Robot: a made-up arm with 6 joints.
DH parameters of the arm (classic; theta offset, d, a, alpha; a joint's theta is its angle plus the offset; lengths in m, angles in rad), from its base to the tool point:
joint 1: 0 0.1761 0 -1.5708
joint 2: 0.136 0 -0.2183 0
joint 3: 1.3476 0 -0.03 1.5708
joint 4: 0 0.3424 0 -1.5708
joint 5: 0 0 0.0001 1.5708
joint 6: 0 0.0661 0 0
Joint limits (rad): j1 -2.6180..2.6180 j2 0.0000..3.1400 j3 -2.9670..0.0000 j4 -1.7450..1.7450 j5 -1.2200..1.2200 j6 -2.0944..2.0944
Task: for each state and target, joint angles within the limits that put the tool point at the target. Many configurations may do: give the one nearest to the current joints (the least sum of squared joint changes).
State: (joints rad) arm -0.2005 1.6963 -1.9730 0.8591 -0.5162 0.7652
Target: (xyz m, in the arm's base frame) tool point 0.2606 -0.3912 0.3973
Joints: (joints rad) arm -0.9190 1.7570 -1.5735 0.9286 -0.6072 0.7652
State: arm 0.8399 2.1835 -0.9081 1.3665 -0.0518 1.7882
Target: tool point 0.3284 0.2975 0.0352
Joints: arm 0.7464 2.2361 -1.2766 1.3620 -0.0723 1.7882
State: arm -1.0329 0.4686 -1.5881 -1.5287 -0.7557 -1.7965
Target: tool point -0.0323 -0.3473 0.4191
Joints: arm -1.7694 1.2019 -1.1159 -1.5682 -0.5930 -1.7965
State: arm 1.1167 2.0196 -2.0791 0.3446 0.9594 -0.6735
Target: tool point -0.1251 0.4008 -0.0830
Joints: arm 1.8226 2.7301 -1.7049 0.4055 0.9538 -0.6735
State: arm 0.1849 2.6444 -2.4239 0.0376 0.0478 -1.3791
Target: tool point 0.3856 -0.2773 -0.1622
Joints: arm -0.6238 3.1017 -2.0692 0.0256 0.1036 -1.3791
